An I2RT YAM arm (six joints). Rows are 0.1 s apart.
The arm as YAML. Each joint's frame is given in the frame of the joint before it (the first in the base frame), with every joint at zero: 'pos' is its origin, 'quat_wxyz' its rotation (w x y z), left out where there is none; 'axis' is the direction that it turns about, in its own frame. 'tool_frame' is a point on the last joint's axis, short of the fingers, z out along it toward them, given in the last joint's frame.
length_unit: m
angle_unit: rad
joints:
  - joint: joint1
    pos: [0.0, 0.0, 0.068]
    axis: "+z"
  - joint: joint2
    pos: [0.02, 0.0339, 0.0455]
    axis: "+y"
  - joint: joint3
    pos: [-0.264, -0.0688, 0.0]
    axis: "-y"
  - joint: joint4
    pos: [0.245, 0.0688, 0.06]
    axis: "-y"
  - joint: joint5
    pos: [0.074, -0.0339, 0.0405]
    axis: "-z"
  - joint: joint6
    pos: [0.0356, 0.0, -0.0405]
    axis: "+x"
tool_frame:
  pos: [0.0, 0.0, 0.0]
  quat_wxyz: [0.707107, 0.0, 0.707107, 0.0]
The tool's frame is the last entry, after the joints.
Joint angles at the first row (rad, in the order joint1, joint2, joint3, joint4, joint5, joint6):
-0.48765, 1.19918, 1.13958, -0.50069, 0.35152, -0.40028
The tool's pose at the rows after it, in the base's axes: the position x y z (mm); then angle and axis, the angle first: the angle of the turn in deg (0 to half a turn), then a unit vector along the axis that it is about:
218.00 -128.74 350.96 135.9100 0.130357 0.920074 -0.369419
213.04 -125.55 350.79 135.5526 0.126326 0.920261 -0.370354
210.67 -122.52 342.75 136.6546 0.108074 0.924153 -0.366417
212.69 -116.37 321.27 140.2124 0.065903 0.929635 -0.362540
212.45 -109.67 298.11 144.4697 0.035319 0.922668 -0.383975
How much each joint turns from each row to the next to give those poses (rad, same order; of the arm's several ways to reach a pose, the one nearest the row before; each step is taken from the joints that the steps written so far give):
0.00148, -0.04314, -0.01982, -0.00245, -0.00876, 0.00001
0.00148, -0.02462, -0.01691, -0.00074, -0.00409, -0.00637
0.00523, -0.01498, -0.03347, -0.00003, -0.00905, -0.02548
0.02772, -0.00287, -0.06865, 0.01217, 0.00978, -0.05735
0.03465, -0.01001, -0.08795, 0.04416, 0.07106, -0.05983

